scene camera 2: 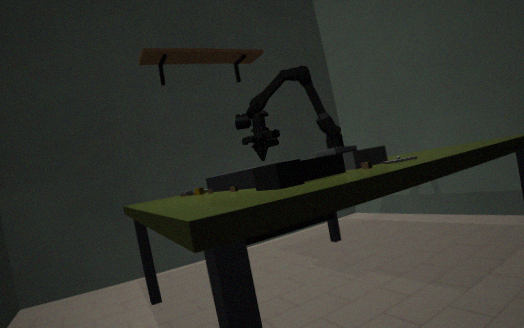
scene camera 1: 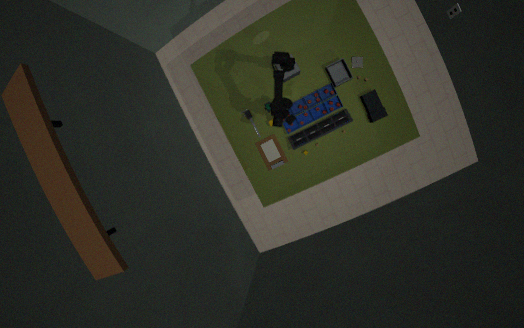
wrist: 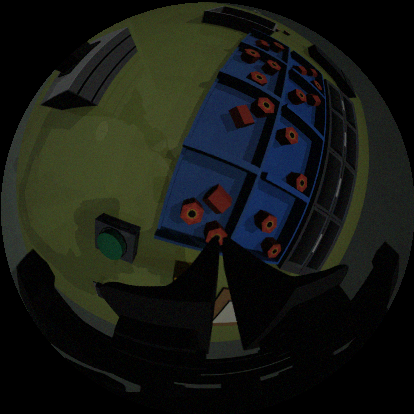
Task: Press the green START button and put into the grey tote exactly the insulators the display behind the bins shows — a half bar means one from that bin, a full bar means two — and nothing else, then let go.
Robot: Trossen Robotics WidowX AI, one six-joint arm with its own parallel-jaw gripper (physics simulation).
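Places are measured from the arm's base along level axes (x ahead, y left, z up), in millimetres.
Pixels of known places: gripper, between the fingertips: point(scene camera 2: 263, 160) point(wrist: 219, 242); arm's base, origin of its link: point(scene camera 2: 336, 148).
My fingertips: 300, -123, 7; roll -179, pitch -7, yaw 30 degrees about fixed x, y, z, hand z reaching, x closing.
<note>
For each thing: its top centre in the pictures, then the offset to it from my fingertips, as dx, dy, dz. "spot": a spot on its surface instead.
- insulator, centre of its top: point(wrist: 216, 237) +24, -20, -60
- green START button, centre of its top: point(wrist: 107, 247) point(scene camera 1: 268, 106) -90, -95, -50
- display, a spot on its surface: point(scene camera 1: 320, 129) spot: +175, +208, -48
- grey tote, centre of its top: point(scene camera 2: 354, 151) point(scene camera 1: 339, 71) -163, +443, -37
- brown-framed board, a spot on its surface: point(scene camera 1: 261, 150) spot: +198, -247, -84
- black box, centre of its top: point(scene camera 2: 298, 159) point(scene camera 1: 374, 105) +123, +608, -35
My gripper point(scene camera 2: 263, 159) point(wrist: 219, 242) is shut with no insulator between its fingers; its tips hang above the bins' near end, over one insulator point(wrist: 216, 235) in the wrist view. The green START button point(wrist: 110, 243) point(scene camera 1: 268, 106) stands on a dark base left of the tips in the wrist view. Blue bins point(wrist: 212, 120) in two rows hold red insulators, some upright and some lying. The display point(scene camera 1: 320, 129) is a long dark panel behind them; pale strips show along it, but bar lengths are unclear. The grey tote point(scene camera 1: 330, 76) point(wrist: 235, 22) stands beyond the bins' far end; no insulator is discernible inside.
A brown-framed board point(scene camera 1: 261, 150) lies near the bins' near end, with a yellow block point(scene camera 1: 271, 122) close by. Another yellow block point(scene camera 1: 305, 152) point(scene camera 2: 199, 191) lies behind the display. A black box point(scene camera 1: 374, 106) stands beyond the bins. A grey pedestal point(wrist: 105, 65) is at the arm's base.
</note>
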